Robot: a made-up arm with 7 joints.
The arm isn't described. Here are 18 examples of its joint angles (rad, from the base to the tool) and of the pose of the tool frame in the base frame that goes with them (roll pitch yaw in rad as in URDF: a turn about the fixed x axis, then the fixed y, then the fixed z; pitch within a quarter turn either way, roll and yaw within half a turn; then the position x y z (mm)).
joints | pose
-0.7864 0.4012 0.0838 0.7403 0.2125 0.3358 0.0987 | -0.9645 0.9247 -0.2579 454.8 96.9 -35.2
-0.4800 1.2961 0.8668 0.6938 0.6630 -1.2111 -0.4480 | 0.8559 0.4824 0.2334 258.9 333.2 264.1
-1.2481 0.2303 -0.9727 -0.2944 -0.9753 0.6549 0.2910 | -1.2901 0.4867 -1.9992 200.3 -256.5 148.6
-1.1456 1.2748 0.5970 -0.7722 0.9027 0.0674 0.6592 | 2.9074 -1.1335 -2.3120 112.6 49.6 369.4
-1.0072 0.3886 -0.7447 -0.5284 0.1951 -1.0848 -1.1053 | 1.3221 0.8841 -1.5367 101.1 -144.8 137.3
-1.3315 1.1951 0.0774 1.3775 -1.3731 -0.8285 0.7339 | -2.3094 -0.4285 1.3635 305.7 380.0 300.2
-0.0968 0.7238 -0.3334 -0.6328 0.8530 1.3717 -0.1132 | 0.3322 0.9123 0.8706 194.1 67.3 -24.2
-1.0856 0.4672 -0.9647 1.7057 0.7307 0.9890 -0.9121 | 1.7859 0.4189 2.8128 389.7 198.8 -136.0
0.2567 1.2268 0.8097 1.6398 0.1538 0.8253 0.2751 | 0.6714 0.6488 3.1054 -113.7 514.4 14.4
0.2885 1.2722 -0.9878 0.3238 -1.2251 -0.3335 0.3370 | -2.4086 1.3002 -1.3638 -39.2 244.3 -189.5
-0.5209 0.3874 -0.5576 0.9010 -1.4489 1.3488 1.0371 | 2.2392 0.6782 -2.6749 263.2 7.5 -227.3
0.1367 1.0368 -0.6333 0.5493 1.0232 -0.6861 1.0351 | 0.1335 1.0354 -0.6547 -24.5 214.0 -220.9
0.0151 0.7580 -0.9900 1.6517 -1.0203 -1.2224 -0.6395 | -2.0353 1.1230 -1.8040 -12.1 298.6 -250.1
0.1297 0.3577 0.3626 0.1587 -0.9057 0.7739 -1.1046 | -2.2553 -0.4858 -1.3066 179.8 190.8 -182.6
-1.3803 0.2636 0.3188 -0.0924 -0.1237 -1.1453 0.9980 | 2.3197 -0.9151 2.5031 258.2 11.6 331.9
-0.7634 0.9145 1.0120 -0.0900 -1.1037 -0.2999 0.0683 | -0.2545 -1.3050 -0.9627 127.8 305.6 331.0
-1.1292 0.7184 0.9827 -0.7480 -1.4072 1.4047 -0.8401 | -0.6796 0.3644 -1.9584 151.7 102.0 337.6
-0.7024 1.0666 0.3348 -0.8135 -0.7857 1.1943 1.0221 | -0.6847 0.0290 0.1768 193.6 63.3 238.4
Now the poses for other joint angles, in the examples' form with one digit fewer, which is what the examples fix.
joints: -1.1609 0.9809 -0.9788 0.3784 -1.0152 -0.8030 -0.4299
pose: -0.558 0.219 -1.525 414 7 137
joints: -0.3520 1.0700 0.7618 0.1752 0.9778 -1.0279 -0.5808
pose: 1.374 0.618 0.592 287 256 168
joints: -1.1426 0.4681 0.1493 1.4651 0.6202 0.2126 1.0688
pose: -0.079 0.382 0.943 478 111 -21
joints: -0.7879 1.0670 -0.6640 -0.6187 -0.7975 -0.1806 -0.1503
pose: -0.746 0.275 -1.810 222 -45 142
